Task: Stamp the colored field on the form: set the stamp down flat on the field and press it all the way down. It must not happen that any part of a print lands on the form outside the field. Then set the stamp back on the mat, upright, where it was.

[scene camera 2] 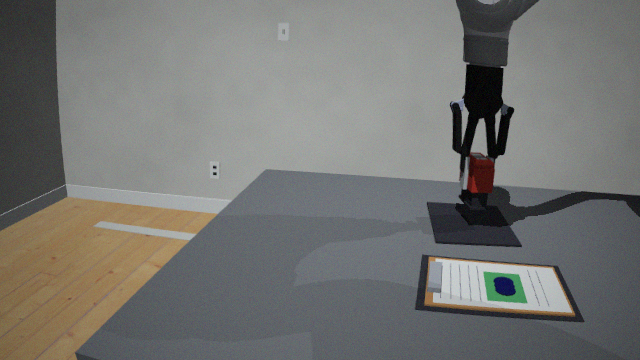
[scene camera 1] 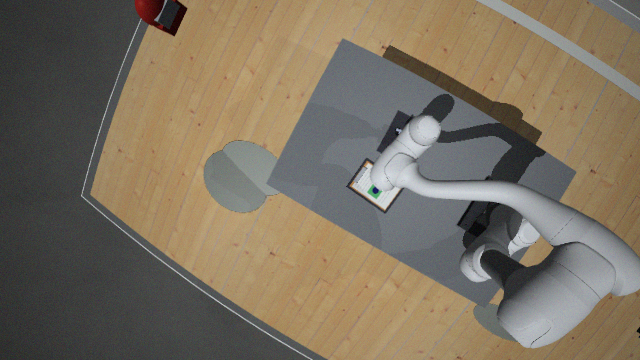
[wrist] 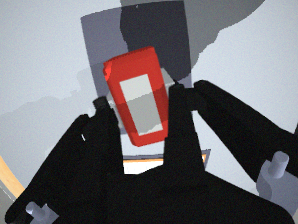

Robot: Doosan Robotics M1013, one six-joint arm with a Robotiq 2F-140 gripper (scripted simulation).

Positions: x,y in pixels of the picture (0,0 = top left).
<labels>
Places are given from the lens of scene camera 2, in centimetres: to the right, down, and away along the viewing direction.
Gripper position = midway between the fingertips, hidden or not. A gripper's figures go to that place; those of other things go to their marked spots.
gripper (scene camera 2: 474,187): 31, 2, 90
dark mat (scene camera 2: 452,223): 27, 9, 91
</labels>
